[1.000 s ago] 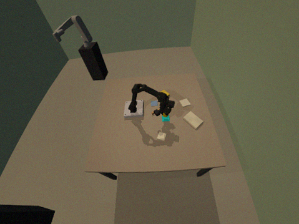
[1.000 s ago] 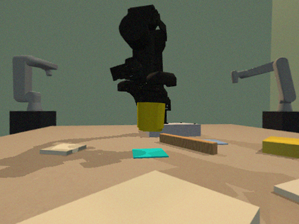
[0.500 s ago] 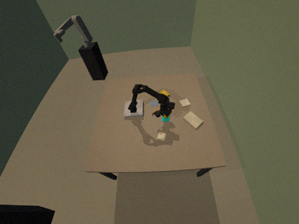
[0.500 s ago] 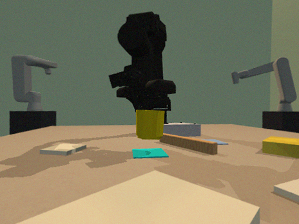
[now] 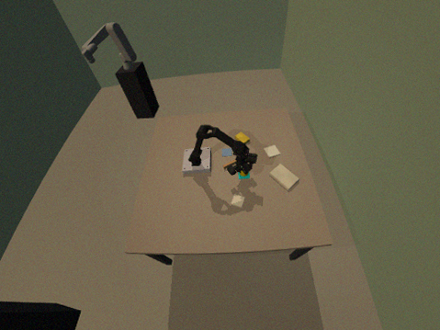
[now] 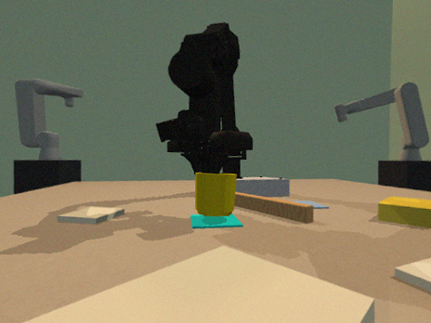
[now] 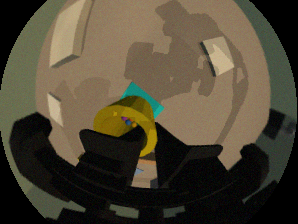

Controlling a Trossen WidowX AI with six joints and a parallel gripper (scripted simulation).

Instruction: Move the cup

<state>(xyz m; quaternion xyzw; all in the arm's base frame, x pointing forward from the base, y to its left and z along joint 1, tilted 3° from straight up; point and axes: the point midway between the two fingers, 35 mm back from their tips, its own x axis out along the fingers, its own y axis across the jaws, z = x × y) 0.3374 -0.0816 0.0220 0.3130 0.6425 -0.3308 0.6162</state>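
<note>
Now: the yellow cup 20 mm ahead of my gripper tip and 20 mm to the left of it. The rest, counted from my gripper tip: teal pad (20 mm ahead, 20 mm to the left, 60 mm below); flat tile (10 mm behind, 200 mm to the right, 40 mm below); wooden bar (50 mm behind, 120 mm to the left, 40 mm below).
</note>
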